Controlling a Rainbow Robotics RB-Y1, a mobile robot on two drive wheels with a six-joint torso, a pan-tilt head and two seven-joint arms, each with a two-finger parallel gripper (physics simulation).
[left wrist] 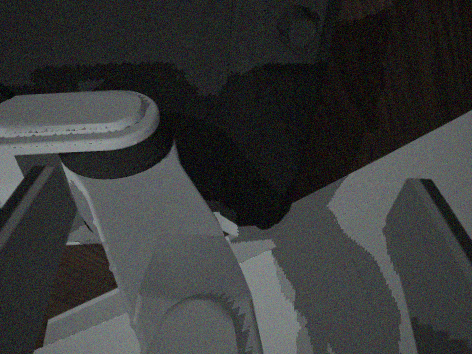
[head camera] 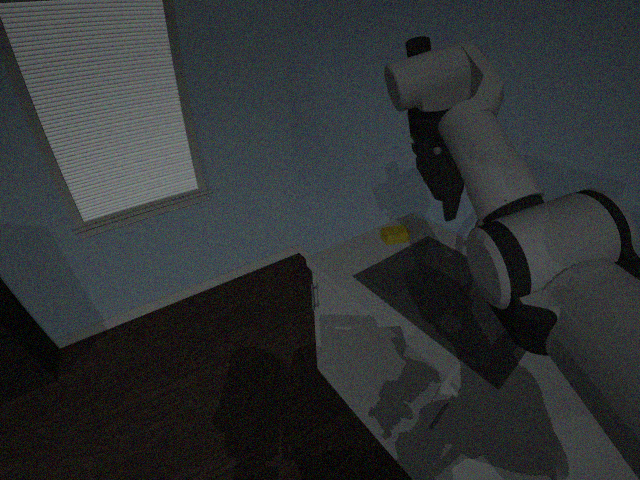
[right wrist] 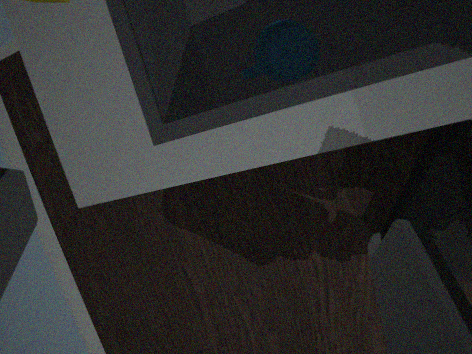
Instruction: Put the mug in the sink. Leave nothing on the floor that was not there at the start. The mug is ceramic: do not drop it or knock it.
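Places are measured from the robot's base along level axes (x ahead, y left, z up), in millimetres.
Pixels of known places: left gripper, fingertip midpoint: [left wrist: 232, 194]; right gripper, fingertip midpoint: [head camera: 438, 199] [right wrist: 211, 218].
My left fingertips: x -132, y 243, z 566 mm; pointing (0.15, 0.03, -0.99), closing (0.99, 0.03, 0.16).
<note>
Ahead of a thing's pixels: the offset from my left fingertips to its top centre. "pt": to the spot under its first point. Level surfaces: height alone.
The blue mug {dx +608, dy -500, dz +224 mm} [right wrist: 287, 50] lies inside the dark sink {pt dx +775, dy -478, dz +282 mm} [head camera: 387, 276] [right wrist: 150, 75], near its side wall. In the right wrist view it shows as a round outline, with the handle towards the lower left. I cannot make it out in the head view, where the sink is in deep shadow. My right gripper [head camera: 450, 212] [right wrist: 211, 218] is open and empty, raised high and apart from the mug. In the right wrist view its fingers stand at the lower left and lower right. My left gripper [left wrist: 232, 194] is open, with part of the robot's own body showing between and beyond its fingers.
A yellow object {dx +931, dy -532, dz +389 mm} [head camera: 395, 234] [right wrist: 45, 1] is on the pale countertop [head camera: 336, 289] [right wrist: 100, 125] beside the sink. The dark wooden floor {dz -566 mm} [head camera: 155, 392] [right wrist: 225, 300] lies past the counter's edge. A blue wall [head camera: 284, 129] with a blind-covered window {pt dx +1506, dy +927, dz +921 mm} [head camera: 113, 103] stands behind.
</note>
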